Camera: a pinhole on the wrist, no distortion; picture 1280 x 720 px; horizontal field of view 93.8 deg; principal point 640.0 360.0 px. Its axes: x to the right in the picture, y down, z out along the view. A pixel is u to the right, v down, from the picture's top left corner.
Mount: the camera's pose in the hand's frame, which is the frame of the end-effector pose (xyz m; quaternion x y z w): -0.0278 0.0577 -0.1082 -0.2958 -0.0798 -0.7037 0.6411
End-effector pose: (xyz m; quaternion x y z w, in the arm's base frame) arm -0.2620 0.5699 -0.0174 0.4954 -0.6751 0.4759 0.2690
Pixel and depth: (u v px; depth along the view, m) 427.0 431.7 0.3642
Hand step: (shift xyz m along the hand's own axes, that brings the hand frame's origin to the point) 0.1283 0.3403 0.1088
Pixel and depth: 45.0 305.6 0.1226
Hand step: 0.0005 0.2239 -0.0688
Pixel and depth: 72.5 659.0 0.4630
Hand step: 0.3384 0.6222 -0.0213
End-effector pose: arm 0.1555 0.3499 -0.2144 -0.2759 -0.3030 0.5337 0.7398
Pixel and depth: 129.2 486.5 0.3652
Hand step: 0.1610 0.4908 0.0063
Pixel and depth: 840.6 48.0 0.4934
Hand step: -0.1174 0.2014 0.4469
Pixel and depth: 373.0 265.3 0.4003
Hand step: 0.0383 0.4175 0.1413
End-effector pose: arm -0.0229 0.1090 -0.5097 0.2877 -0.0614 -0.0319 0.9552
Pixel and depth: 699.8 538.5 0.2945
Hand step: 0.1479 0.1628 0.1228
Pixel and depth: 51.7 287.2 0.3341
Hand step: 0.0395 0.5092 0.0038
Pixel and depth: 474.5 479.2 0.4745
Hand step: 0.2112 0.3874 0.1840
